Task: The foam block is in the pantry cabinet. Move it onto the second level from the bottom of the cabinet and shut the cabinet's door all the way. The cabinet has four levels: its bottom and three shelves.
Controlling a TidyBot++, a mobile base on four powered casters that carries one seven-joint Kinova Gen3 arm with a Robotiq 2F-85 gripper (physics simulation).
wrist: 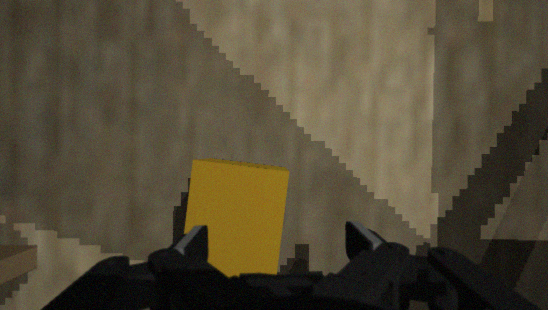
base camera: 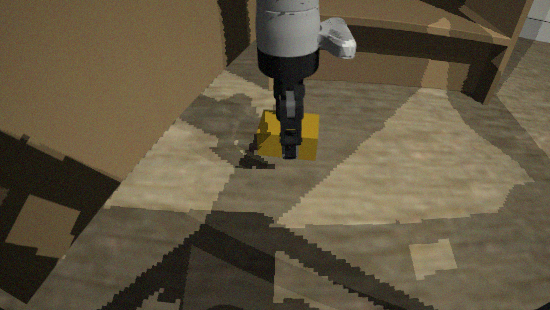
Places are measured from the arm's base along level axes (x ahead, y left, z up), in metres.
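Where they show: gripper, fingertip midpoint: [wrist: 277,238] [base camera: 289,135].
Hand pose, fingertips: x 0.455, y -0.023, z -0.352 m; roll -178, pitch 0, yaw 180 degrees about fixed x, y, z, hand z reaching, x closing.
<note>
Each offset is from my fingertips to the top centre of the thing. "spot": to the spot under its first point. Level surfaces: height alone.
The yellow foam block @[dx +0.028, dy -0.002, dz +0.001 m] [base camera: 310,127] [wrist: 237,215] lies on the wood floor in front of the pantry cabinet [base camera: 475,37]. My gripper [base camera: 289,151] [wrist: 277,238] is open and empty, pointing down over the block. In the wrist view the block is left of the middle between the fingers, and the left fingertip overlaps its left side. In the base view the gripper hides part of the block. A lower shelf and the bottom part of the cabinet show at the back; the upper levels are out of view. A large brown panel [base camera: 110,75] at the left looks like the cabinet's open door.
The cabinet's right side panel @[spot: dx +0.167, dy -0.469, dz +0.036 m] [base camera: 497,75] reaches down to the floor @[dz -0.044 m] [base camera: 400,170] at the back right. The brown panel stands close on the left of the arm. A brown board end @[spot: dx +0.189, dy +0.021, dz -0.028 m] [wrist: 17,262] shows at the lower left of the wrist view. Shadows cross the floor.
</note>
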